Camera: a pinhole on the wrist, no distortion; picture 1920 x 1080 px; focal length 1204.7 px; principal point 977.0 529.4 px. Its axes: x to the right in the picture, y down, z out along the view. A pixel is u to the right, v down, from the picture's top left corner.
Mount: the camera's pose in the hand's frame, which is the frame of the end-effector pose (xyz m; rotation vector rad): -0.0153 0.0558 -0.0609 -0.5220 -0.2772 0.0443
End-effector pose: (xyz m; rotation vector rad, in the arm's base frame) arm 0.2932 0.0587 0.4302 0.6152 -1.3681 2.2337
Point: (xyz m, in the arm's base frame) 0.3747 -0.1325 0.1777
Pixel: 199 793
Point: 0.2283 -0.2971 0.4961
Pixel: 1526 100
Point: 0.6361 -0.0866 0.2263
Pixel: outside the picture
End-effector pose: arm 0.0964 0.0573 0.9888 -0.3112 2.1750 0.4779
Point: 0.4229 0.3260 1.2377
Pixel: 60 386
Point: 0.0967 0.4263 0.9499
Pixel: 1410 931
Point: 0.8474 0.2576 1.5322
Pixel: outside the picture
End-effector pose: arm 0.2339 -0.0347 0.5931 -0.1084 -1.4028 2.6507
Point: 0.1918 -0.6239 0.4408
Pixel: 1234 768
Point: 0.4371 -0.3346 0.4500
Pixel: 429 809
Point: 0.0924 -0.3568 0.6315
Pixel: 1731 203
